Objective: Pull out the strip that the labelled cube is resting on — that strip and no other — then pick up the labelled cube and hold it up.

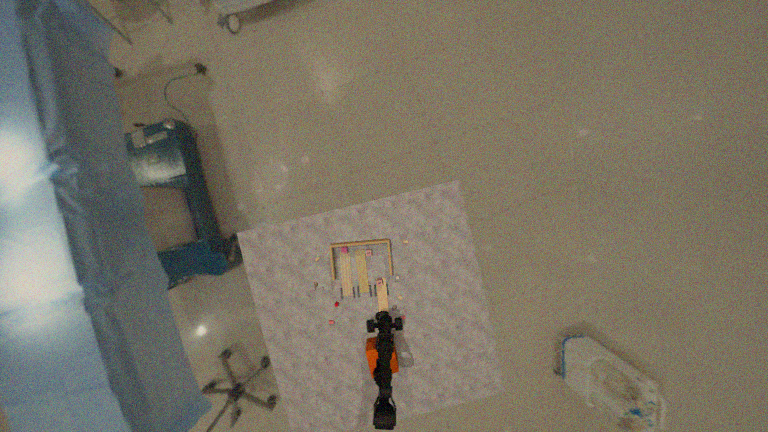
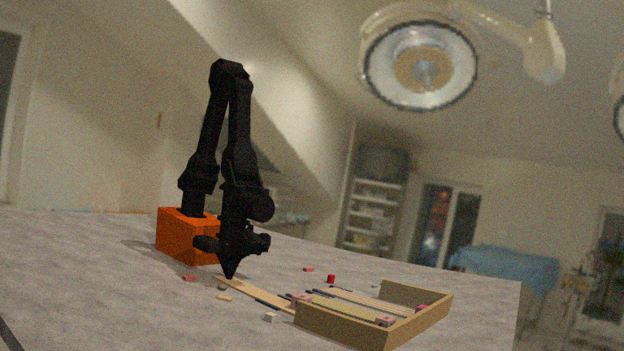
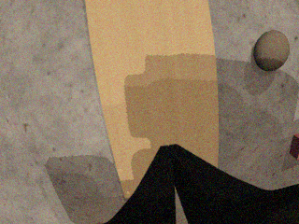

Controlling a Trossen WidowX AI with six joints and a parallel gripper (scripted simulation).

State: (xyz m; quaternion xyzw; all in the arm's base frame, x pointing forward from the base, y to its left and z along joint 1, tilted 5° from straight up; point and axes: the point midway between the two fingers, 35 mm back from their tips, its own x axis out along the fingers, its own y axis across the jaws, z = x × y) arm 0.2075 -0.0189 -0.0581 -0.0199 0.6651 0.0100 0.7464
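Right now my gripper tip is 220 mm short of the beige cube and 80 mm to the left of it.
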